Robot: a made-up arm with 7 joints. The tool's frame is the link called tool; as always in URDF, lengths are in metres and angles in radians. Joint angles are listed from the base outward.
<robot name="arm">
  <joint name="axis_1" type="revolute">
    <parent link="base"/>
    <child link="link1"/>
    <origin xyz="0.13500 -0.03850 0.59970" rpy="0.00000 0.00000 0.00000"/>
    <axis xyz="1 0 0"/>
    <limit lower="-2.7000" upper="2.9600"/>
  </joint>
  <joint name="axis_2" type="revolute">
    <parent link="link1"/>
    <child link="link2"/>
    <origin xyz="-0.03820 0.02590 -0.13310" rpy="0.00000 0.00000 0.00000"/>
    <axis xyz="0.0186 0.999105 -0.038"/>
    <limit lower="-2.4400" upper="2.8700"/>
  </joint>
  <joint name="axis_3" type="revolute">
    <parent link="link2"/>
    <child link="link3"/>
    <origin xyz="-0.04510 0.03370 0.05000" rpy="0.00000 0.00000 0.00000"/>
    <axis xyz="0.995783 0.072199 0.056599"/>
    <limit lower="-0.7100" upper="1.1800"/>
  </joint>
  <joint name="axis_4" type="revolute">
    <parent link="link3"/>
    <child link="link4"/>
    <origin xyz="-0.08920 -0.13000 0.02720" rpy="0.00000 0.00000 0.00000"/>
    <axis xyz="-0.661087 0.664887 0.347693"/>
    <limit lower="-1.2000" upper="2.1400"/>
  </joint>
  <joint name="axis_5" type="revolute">
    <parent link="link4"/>
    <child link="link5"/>
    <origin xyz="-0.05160 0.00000 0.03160" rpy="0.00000 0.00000 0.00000"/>
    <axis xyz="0 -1 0"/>
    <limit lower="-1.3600" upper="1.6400"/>
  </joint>
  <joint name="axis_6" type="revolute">
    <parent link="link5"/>
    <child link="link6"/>
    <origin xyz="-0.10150 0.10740 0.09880" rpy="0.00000 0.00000 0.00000"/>
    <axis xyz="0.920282 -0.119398 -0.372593"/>
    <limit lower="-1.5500" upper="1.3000"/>
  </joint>
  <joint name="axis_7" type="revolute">
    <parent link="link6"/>
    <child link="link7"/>
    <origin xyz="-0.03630 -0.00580 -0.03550" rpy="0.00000 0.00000 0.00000"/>
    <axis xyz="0 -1 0"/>
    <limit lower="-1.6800" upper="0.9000"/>
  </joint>
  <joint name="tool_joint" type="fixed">
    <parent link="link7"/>
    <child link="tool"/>
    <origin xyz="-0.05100 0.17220 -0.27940" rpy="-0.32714 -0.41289 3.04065"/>
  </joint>
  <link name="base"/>
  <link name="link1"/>
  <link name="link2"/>
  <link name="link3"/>
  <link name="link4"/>
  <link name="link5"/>
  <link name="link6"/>
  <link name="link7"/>
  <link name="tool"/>
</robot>
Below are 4 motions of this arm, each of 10 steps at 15 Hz.
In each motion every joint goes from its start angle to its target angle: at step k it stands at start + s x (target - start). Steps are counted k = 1, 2, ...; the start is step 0. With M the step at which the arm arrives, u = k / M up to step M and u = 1 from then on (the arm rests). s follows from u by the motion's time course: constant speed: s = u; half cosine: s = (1 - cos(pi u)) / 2; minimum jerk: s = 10 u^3 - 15 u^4 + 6 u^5.
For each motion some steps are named. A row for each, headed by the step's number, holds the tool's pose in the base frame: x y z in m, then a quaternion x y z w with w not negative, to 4 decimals.
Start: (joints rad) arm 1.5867 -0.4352 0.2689 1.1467 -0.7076 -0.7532 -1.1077
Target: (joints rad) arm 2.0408 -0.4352 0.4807 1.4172 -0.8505 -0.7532 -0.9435
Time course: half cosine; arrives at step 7
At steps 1, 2, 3, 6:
1: -0.3984 -0.2339 0.6412 -0.6820 -0.2696 -0.6021 0.3157
2: -0.3869 -0.2414 0.6223 -0.6600 -0.2623 -0.6134 0.3455
3: -0.3701 -0.2482 0.5945 -0.6260 -0.2508 -0.6296 0.3858
6: -0.3236 -0.2445 0.5198 -0.5197 -0.2120 -0.6736 0.4807

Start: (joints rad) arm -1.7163 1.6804 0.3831 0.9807 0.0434 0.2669 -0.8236
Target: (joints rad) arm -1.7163 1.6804 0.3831 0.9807 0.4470 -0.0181 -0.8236
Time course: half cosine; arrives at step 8
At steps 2, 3, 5, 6, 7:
2: 0.3400 0.4132 0.4878 0.6472 -0.0665 -0.1028 0.7524
3: 0.3141 0.4251 0.5050 0.6632 -0.0423 -0.0805 0.7429
5: 0.2486 0.4435 0.5435 0.6940 0.0189 -0.0290 0.7191
6: 0.2196 0.4472 0.5588 0.7041 0.0465 -0.0077 0.7086
7: 0.2000 0.4482 0.5687 0.7098 0.0654 0.0063 0.7014

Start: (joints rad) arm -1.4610 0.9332 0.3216 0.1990 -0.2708 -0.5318 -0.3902
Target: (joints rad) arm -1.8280 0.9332 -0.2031 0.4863 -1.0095 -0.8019 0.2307
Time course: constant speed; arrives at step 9
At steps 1, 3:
1: -0.1886 0.3069 0.6579 0.6789 0.3923 0.2801 0.5539
3: -0.1364 0.3258 0.6577 0.6980 0.4212 0.1845 0.5490

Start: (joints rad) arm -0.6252 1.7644 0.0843 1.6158 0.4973 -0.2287 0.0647
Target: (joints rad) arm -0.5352 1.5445 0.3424 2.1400 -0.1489 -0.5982 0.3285
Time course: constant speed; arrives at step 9
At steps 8, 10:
8: 0.3189 -0.1726 0.8805 -0.8877 -0.0772 0.0834 0.4462
10: 0.3273 -0.1799 0.8589 -0.8678 -0.0747 0.1180 0.4768

